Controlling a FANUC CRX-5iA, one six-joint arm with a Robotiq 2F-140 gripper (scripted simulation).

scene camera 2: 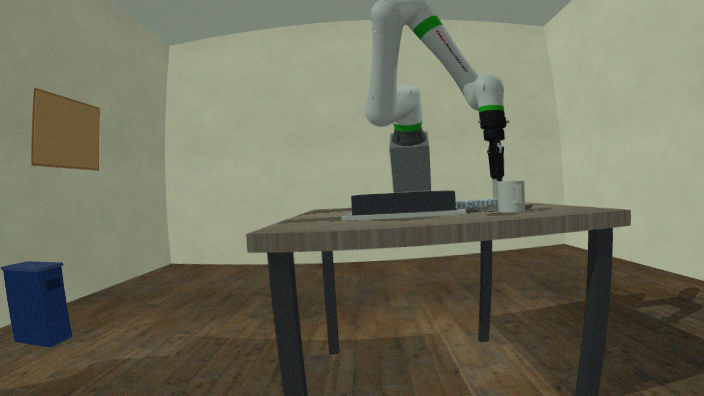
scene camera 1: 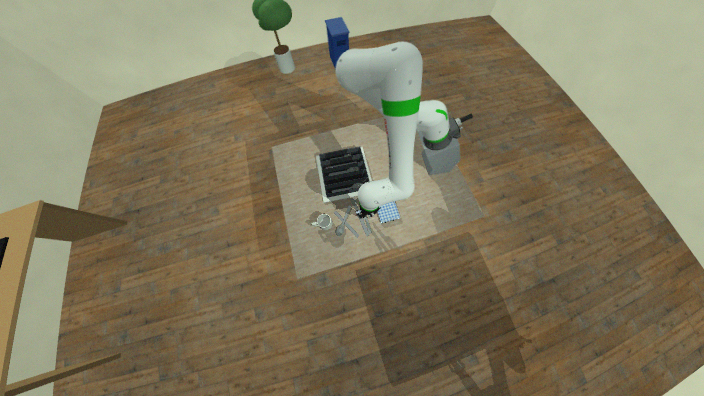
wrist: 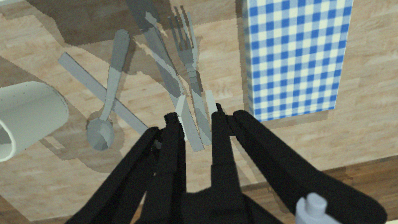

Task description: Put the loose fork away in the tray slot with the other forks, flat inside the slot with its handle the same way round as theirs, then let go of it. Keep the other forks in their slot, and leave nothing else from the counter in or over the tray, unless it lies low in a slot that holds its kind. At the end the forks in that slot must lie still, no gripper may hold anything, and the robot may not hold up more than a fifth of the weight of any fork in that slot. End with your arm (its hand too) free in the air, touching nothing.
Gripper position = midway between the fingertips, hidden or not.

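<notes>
I can see my gripper (scene camera 2: pixel 498 198), and the wrist view gives me the same gripper (wrist: pixel 197 102) too.
</notes>
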